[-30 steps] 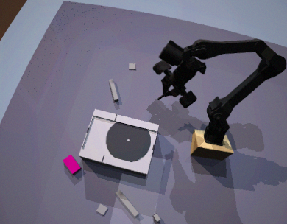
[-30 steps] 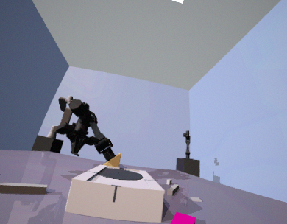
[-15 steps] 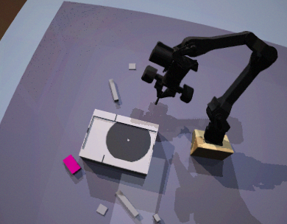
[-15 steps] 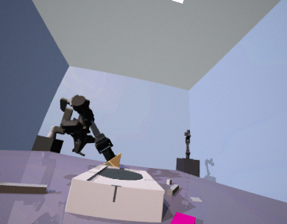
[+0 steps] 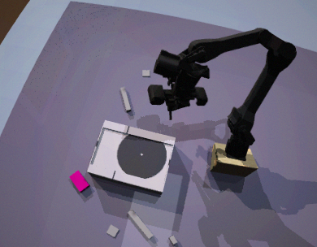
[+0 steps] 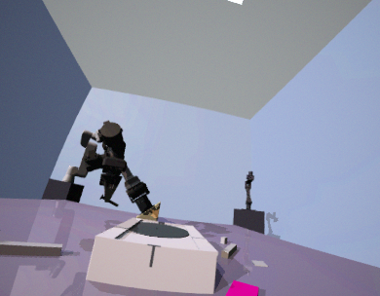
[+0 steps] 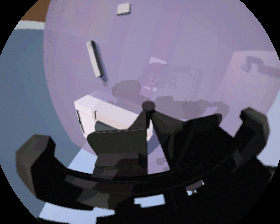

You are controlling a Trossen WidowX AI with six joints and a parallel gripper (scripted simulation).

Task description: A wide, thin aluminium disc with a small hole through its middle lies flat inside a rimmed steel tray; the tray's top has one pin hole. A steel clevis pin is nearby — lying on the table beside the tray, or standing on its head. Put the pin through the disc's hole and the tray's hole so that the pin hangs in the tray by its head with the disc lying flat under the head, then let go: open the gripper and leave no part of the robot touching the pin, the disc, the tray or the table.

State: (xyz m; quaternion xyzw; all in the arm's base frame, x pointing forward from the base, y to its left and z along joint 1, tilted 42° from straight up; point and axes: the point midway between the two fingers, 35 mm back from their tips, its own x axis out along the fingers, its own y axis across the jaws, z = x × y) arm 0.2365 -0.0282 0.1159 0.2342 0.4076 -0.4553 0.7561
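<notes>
Now: gripper tip 10 mm to the right of the clevis pin. Also, from my gripper tip: grey bar: 370 mm to the left, 90 mm below; rimmed tray: 80 mm ahead, 170 mm to the left, 50 mm below; dark aluminium disc: 50 mm ahead, 160 mm to the left, 40 mm below.
</notes>
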